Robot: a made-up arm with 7 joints.
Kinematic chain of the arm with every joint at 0, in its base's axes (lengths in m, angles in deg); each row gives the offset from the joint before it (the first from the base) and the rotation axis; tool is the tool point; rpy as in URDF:
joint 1: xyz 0 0 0.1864 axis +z
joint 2: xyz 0 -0.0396 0.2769 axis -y
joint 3: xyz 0 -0.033 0.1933 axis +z
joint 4: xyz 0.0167 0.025 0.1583 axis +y
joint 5: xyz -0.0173 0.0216 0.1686 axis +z
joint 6: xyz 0 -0.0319 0.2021 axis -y
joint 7: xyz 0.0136 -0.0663 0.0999 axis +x
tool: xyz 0 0 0 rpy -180 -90 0
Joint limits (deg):
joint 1: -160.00..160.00
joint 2: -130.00..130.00
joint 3: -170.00..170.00
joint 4: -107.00..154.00
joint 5: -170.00..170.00
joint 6: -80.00..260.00
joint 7: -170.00..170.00
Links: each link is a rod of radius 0.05 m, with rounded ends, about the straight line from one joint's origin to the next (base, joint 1, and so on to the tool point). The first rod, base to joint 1, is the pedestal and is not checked.
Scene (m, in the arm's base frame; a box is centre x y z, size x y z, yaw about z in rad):
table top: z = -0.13
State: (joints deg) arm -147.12 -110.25 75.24 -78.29 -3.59 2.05 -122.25
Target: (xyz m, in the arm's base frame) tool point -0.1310 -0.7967 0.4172
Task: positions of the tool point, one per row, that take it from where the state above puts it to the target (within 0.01 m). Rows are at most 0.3 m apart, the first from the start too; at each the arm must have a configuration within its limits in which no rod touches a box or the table.
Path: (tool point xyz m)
1: -0.7085 -0.0306 0.3765
2: -0.6858 -0.2809 0.3839
3: -0.5720 -0.5130 0.3939
4: -0.3789 -0.6938 0.4052
5: -0.1310 -0.7967 0.4172

